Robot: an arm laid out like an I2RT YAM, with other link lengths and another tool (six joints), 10 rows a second.
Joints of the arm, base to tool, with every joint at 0 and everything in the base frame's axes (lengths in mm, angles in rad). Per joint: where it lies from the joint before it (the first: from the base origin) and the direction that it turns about. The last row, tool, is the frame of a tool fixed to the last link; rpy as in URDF.
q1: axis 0 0 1 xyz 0 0 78.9
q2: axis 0 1 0 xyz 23.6 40 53.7
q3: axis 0 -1 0 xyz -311.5 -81.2 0
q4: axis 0 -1 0 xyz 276.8 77.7 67.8
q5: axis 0 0 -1 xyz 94 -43.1 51.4
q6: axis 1 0 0 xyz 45.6 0 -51.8
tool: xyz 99 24 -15 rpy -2.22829 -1.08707 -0.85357
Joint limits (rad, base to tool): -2.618..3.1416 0..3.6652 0..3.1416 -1.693..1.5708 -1.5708..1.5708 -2.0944..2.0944
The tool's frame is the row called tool.
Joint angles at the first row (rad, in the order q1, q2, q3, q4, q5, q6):
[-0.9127, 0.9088, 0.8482, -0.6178, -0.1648, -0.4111]
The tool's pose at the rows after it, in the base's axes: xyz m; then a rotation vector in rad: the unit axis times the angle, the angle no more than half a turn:
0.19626 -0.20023 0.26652 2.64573 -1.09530 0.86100
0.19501 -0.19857 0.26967 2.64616 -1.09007 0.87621
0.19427 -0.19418 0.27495 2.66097 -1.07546 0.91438
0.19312 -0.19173 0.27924 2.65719 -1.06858 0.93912
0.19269 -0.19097 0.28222 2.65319 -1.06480 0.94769
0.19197 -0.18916 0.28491 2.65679 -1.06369 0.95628
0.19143 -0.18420 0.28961 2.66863 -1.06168 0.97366
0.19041 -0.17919 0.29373 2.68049 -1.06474 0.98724
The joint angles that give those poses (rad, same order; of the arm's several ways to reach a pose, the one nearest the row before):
[-0.9142, 0.9000, 0.8498, -0.6200, -0.1671, -0.4115]
[-0.9202, 0.8902, 0.8527, -0.6253, -0.1794, -0.4132]
[-0.9325, 0.8749, 0.8566, -0.6334, -0.2186, -0.4142]
[-0.9373, 0.8599, 0.8578, -0.6353, -0.2316, -0.4126]
[-0.9379, 0.8549, 0.8628, -0.6385, -0.2336, -0.4127]
[-0.9407, 0.8500, 0.8691, -0.6479, -0.2425, -0.4112]
[-0.9403, 0.8398, 0.8801, -0.6670, -0.2588, -0.4036]
[-0.9403, 0.8298, 0.8910, -0.6882, -0.2730, -0.3945]

